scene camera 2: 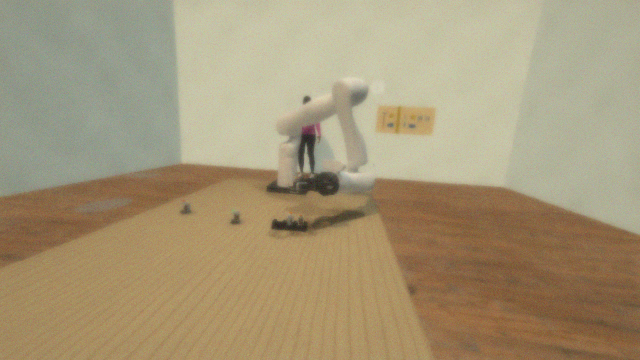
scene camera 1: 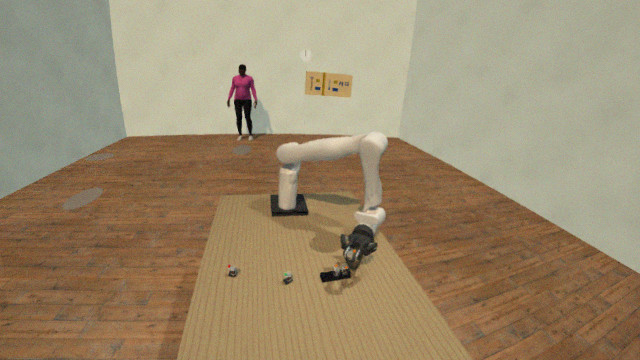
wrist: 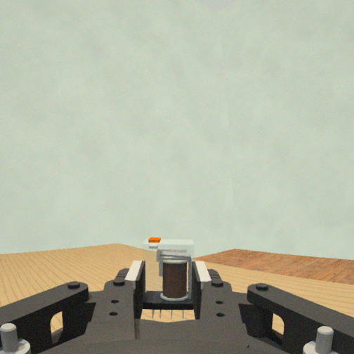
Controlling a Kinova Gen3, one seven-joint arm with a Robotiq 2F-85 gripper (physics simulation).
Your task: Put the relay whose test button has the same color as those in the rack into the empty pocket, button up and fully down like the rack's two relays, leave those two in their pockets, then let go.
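Frame: origin at the arm's base, x ahead, y right, z down, level; millimetres.
Seen in the pictures: gripper, fingertip midpoint: (scene camera 2: 292, 185) (scene camera 1: 350, 257); arm's base, link origin: (scene camera 2: 286, 185) (scene camera 1: 287, 205).
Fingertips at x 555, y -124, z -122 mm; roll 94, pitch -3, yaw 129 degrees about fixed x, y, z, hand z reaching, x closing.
Observation:
Pixels of each thing's top centre, then the offset from my fingertips to it. Level surfaces: height alone.
- black rack, top centre: (scene camera 2: 290, 221) (scene camera 1: 335, 272) dz +125, dx -60, dy +14 mm
- green-button relay, top centre: (scene camera 2: 235, 210) (scene camera 1: 287, 273) dz +104, dx -64, dy +186 mm
- mat, surface height: dz +148 mm
- red-button relay, top centre: (scene camera 1: 231, 266) (scene camera 2: 185, 201) dz +104, dx -118, dy +377 mm
My gripper (scene camera 1: 353, 257) (scene camera 2: 301, 186) (wrist: 168, 276) is shut on a clear relay with an orange test button (wrist: 175, 277). In the wrist view this relay is upright, button at the top left, dark base and pins at the bottom. The gripper lies nearly level and holds it above the mat, behind the rack in scene camera 2. The black rack (scene camera 1: 326, 276) (scene camera 2: 277, 225) holds two relays with orange buttons, one (scene camera 1: 337, 271) (scene camera 2: 290, 220) near its middle and one (scene camera 1: 346, 271) (scene camera 2: 301, 221) at its right end. Its left end shows the empty pocket; the inside is too small to see.
A green-button relay (scene camera 1: 287, 278) (scene camera 2: 235, 217) stands on the mat (scene camera 1: 250, 320) (scene camera 2: 200, 300) left of the rack. A red-button relay (scene camera 1: 232, 271) (scene camera 2: 186, 208) stands farther left. A person (scene camera 1: 242, 95) stands near the back wall.

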